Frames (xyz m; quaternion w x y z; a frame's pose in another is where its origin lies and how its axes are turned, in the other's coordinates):
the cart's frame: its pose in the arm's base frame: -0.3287 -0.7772 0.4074 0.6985 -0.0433 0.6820 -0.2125
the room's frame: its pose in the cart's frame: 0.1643 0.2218 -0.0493 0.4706 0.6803 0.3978 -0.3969
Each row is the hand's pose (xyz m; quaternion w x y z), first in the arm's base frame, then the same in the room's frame.
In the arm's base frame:
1: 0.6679 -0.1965 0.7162 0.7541 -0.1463 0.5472 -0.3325
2: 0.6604 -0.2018 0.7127 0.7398 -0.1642 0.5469 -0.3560
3: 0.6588 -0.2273 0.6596 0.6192 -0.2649 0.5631 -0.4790
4: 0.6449 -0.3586 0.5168 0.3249 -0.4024 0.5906 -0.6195
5: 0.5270 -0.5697 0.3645 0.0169 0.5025 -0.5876 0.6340
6: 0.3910 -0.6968 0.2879 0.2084 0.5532 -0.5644 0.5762
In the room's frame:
1: -1.0048 -0.4327 -0.5203 0.4872 -0.5273 -0.5431 0.4355
2: -0.9980 -0.4286 -0.5146 0.5023 -0.5130 -0.5585 0.4154
3: -0.9779 -0.3735 -0.5198 0.5876 -0.4410 -0.6252 0.2632
4: -0.9301 -0.1887 -0.4824 0.6826 -0.3245 -0.6523 -0.0572
5: -0.8073 0.0276 -0.3417 0.6660 -0.2240 -0.5928 -0.3936
6: -0.6847 0.1310 -0.2200 0.5921 -0.1781 -0.5371 -0.5737

